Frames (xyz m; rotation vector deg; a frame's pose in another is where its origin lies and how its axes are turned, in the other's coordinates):
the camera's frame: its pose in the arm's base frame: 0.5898 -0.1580 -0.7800 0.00 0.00 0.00
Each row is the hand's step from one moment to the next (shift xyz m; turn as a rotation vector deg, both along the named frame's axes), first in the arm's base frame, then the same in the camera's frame.
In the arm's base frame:
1: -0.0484 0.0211 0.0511 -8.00 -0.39 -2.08
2: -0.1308 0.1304 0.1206 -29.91 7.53 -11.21
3: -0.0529 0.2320 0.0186 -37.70 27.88 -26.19
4: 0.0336 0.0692 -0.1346 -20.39 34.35 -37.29
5: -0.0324 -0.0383 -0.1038 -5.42 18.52 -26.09
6: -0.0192 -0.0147 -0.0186 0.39 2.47 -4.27
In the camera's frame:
1: -0.0484 0.0211 0.0511 -8.00 -0.39 -2.08
2: -0.1308 0.1304 0.1206 -29.91 7.53 -11.21
3: -0.0529 0.2320 0.0186 -37.70 27.88 -26.19
4: 0.0336 0.0692 -0.1346 -20.39 34.35 -37.29
5: -0.0324 -0.0383 -0.1038 -5.42 18.52 -26.09
6: -0.0192 -0.0147 -0.0186 0.39 2.47 -4.27

